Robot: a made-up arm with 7 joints. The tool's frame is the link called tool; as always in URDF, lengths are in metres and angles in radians. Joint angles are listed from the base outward.
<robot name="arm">
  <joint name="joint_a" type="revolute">
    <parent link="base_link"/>
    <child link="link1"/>
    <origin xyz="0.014 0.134 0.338"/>
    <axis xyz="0 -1 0"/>
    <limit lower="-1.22" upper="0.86"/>
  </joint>
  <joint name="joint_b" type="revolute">
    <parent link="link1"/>
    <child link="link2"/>
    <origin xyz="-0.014 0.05 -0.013"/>
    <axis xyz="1 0 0"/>
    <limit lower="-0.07" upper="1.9"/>
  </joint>
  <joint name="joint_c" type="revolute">
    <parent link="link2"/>
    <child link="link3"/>
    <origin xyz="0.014 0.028 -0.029"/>
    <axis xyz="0 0 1"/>
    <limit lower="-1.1" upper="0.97"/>
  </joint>
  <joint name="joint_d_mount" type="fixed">
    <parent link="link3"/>
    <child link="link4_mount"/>
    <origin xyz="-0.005 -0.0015 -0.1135"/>
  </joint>
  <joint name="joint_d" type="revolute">
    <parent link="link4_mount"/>
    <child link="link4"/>
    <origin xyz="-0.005 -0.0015 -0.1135"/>
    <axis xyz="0 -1 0"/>
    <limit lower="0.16" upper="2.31"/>
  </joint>
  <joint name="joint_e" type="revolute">
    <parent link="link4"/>
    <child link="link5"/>
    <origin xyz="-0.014 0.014 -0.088"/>
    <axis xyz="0 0 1"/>
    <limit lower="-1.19" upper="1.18"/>
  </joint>
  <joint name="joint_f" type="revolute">
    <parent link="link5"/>
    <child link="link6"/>
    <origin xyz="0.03 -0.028 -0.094"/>
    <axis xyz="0 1 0"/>
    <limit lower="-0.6" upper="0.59"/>
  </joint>
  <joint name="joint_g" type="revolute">
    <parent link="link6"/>
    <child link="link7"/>
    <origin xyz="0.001 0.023 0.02"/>
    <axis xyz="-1 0 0"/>
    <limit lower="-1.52" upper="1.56"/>
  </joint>
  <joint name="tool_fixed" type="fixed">
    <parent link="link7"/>
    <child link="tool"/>
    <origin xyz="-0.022 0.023 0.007" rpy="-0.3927 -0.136 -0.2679"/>
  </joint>
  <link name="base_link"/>
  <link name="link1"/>
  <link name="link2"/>
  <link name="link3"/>
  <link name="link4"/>
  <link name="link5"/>
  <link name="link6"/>
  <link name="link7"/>
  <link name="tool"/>
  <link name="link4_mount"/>
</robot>
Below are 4 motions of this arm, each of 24 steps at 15 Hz.
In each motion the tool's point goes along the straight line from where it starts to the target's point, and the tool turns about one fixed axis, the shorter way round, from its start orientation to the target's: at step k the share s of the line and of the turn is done. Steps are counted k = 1, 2, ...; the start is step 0. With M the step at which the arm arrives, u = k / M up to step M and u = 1 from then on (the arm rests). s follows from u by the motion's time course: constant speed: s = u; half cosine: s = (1 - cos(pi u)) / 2; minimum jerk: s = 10 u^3 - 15 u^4 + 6 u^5.
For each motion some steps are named. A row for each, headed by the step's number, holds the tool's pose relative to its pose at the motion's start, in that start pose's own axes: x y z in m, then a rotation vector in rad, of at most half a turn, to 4 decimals.
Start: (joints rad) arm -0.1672 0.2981 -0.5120 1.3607 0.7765 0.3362 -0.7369
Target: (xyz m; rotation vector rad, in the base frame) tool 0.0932 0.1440 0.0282 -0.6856 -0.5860 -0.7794
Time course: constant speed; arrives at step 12
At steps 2, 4, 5, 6, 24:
2: 0.0028 -0.0194 -0.0047 -0.1171 -0.0032 -0.0652
4: 0.0056 -0.0388 -0.0094 -0.2342 -0.0064 -0.1303
5: 0.0070 -0.0484 -0.0117 -0.2928 -0.0080 -0.1629
6: 0.0084 -0.0581 -0.0141 -0.3513 -0.0096 -0.1955
24: 0.0168 -0.1163 -0.0282 -0.7026 -0.0192 -0.3910

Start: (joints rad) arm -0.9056 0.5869 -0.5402 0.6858 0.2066 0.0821 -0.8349
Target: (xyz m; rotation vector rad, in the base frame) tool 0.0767 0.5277 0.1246 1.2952 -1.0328 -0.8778
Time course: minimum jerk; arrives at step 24
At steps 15, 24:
15: 0.0181 0.2166 -0.0066 0.9891 -0.4940 0.2228
24: 0.0249 0.2988 -0.0091 1.3647 -0.6816 0.3074

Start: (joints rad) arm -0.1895 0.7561 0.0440 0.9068 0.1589 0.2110 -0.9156
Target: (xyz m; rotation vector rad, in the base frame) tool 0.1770 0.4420 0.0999 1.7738 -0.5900 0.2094
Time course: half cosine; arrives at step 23
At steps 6, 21, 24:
6: 0.0159 -0.0007 -0.0067 0.1056 0.0218 0.0446
21: 0.0983 -0.0045 -0.0416 0.6528 0.1345 0.2755
24: 0.1002 -0.0046 -0.0424 0.6651 0.1371 0.2807

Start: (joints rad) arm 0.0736 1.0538 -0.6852 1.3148 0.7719 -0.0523 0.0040
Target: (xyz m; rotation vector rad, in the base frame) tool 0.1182 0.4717 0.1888 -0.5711 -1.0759 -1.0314
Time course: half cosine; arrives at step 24
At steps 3, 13, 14, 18, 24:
3: 0.0001 0.0002 0.0023 -0.0122 -0.0116 0.0000
13: 0.0020 0.0033 0.0344 -0.1805 -0.1723 -0.0007
14: 0.0022 0.0037 0.0383 -0.2010 -0.1919 -0.0008
18: 0.0030 0.0049 0.0520 -0.2726 -0.2602 -0.0010
24: 0.0036 0.0058 0.0609 -0.3194 -0.3049 -0.0012

